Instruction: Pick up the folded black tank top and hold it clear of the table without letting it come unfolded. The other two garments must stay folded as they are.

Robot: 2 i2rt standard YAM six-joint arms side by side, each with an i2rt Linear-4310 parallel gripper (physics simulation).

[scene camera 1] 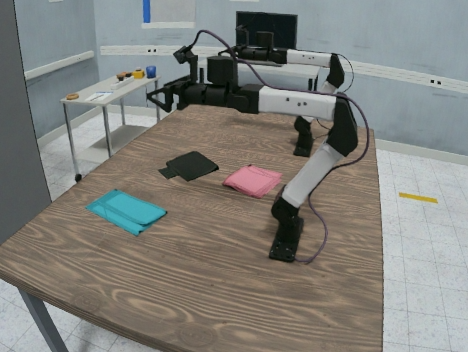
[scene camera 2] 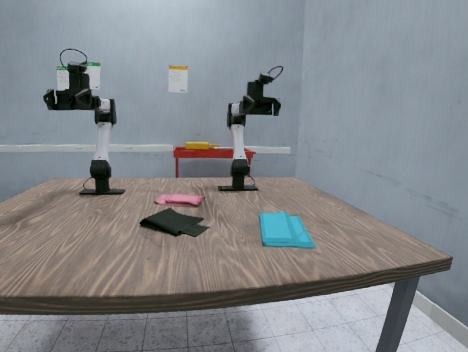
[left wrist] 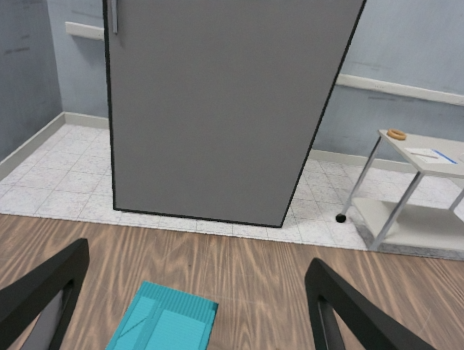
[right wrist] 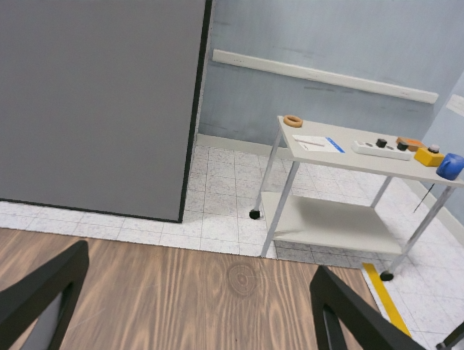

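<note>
The folded black tank top (scene camera 1: 192, 166) (scene camera 2: 169, 220) lies flat on the wooden table (scene camera 1: 240, 295) (scene camera 2: 225, 272), with a narrow flap sticking out at one side. A folded pink garment (scene camera 1: 252, 180) (scene camera 2: 181, 200) lies close to it, nearer the arm bases. A folded teal garment (scene camera 1: 125, 211) (scene camera 2: 281, 230) (left wrist: 167, 322) lies apart from both. My left gripper (scene camera 1: 152, 97) (scene camera 2: 262, 107) (left wrist: 204, 258) is open and empty, high above the table. My right gripper (scene camera 2: 66, 101) (right wrist: 207, 263) is open and empty, also high up; in scene camera 1 its fingers are partly hidden behind the left arm.
The two arm bases (scene camera 1: 286, 245) (scene camera 2: 102, 189) stand along one side of the table. A large grey panel (left wrist: 220, 110) (right wrist: 95, 105) stands beyond the opposite edge, beside a wheeled cart (left wrist: 445, 170) (right wrist: 325, 161) with small items on it. A red cart (scene camera 2: 210, 154) stands behind the arms.
</note>
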